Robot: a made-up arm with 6 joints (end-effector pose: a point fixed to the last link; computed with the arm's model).
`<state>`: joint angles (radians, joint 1 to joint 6).
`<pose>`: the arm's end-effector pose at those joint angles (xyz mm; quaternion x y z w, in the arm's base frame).
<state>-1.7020 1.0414 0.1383 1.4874 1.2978 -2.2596</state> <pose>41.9 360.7 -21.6 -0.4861 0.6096 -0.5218 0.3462</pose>
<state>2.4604 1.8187 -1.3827 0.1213 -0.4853 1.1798</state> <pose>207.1 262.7 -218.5 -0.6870 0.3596 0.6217 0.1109</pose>
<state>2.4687 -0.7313 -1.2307 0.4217 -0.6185 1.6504</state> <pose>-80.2 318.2 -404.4 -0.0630 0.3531 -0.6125 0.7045</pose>
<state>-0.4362 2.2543 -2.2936 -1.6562 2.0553 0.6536</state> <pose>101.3 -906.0 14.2 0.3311 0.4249 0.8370 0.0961</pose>
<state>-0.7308 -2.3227 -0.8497 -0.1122 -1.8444 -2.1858</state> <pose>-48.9 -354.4 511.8 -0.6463 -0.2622 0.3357 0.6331</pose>
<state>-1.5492 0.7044 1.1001 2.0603 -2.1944 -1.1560</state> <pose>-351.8 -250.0 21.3 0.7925 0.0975 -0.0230 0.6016</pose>
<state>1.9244 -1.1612 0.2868 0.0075 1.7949 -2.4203</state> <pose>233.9 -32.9 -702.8 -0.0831 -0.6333 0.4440 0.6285</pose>
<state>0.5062 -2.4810 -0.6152 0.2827 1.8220 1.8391</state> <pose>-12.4 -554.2 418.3 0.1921 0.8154 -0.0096 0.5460</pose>
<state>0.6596 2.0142 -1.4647 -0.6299 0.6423 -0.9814</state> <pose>-38.0 -584.4 -518.5 0.7525 0.1291 0.6425 0.0656</pose>
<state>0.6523 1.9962 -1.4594 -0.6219 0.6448 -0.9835</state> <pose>-42.6 -588.5 -511.9 0.7539 0.1263 0.6404 0.0747</pose>
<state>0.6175 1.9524 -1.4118 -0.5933 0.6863 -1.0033</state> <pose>-44.5 -624.5 -479.5 0.7419 0.1458 0.6430 0.1218</pose>
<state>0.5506 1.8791 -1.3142 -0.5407 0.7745 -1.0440</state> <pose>-46.5 -694.3 -404.1 0.7098 0.1975 0.6418 0.2128</pose>
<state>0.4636 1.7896 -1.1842 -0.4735 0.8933 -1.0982</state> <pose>-53.3 -771.0 -279.4 0.6568 0.2769 0.6204 0.3270</pose>
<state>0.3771 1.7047 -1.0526 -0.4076 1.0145 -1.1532</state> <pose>-64.2 -818.5 -129.7 0.5931 0.3629 0.5743 0.4321</pose>
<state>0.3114 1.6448 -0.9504 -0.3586 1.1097 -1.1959</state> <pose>-72.4 -828.6 -3.9 0.5368 0.4303 0.5224 0.5038</pose>
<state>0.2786 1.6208 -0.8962 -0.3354 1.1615 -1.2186</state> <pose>-74.2 -824.2 62.5 0.5039 0.4663 0.4908 0.5364</pose>
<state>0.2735 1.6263 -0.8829 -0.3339 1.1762 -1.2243</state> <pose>-70.7 -823.7 76.2 0.4938 0.4775 0.4851 0.5412</pose>
